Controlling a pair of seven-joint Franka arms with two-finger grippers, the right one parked.
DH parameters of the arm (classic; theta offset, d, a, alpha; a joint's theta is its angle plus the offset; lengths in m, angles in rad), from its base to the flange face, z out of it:
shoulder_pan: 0 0.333 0 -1.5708
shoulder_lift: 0 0 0 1.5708
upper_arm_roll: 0 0.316 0.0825 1.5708
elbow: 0 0 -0.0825 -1.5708
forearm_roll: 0 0.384 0 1.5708
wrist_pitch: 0 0 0.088 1.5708
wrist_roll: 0 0.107 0 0
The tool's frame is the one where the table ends.
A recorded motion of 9 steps. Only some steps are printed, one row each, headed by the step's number.
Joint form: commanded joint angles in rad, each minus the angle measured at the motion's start. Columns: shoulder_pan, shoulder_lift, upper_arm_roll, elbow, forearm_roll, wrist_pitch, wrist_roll.
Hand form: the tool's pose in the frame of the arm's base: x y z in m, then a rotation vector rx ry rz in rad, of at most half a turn. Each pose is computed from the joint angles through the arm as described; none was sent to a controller.
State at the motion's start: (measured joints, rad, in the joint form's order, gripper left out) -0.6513 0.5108 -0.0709 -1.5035 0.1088 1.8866 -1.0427
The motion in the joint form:
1: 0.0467 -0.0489 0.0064 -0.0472 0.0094 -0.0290 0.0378
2: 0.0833 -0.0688 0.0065 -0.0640 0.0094 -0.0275 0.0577
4: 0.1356 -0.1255 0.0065 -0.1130 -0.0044 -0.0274 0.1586
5: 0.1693 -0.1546 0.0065 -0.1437 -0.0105 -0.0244 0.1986
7: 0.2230 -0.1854 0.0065 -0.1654 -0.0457 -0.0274 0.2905
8: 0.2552 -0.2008 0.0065 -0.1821 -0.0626 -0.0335 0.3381
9: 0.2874 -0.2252 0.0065 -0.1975 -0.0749 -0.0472 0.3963
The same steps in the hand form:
1: 0.5328 -0.4025 0.3710 -2.9394 -0.4414 0.0632
2: 0.5437 -0.3805 0.3767 -2.9393 -0.4662 0.0643
4: 0.5510 -0.3461 0.3916 -2.9641 -0.4029 0.0842
5: 0.5553 -0.3241 0.3966 -2.9708 -0.3964 0.0949
7: 0.5643 -0.2933 0.4060 -3.0076 -0.3618 0.1315
8: 0.5681 -0.2740 0.4076 -3.0197 -0.3484 0.1605
9: 0.5701 -0.2539 0.4149 -3.0330 -0.3165 0.1816

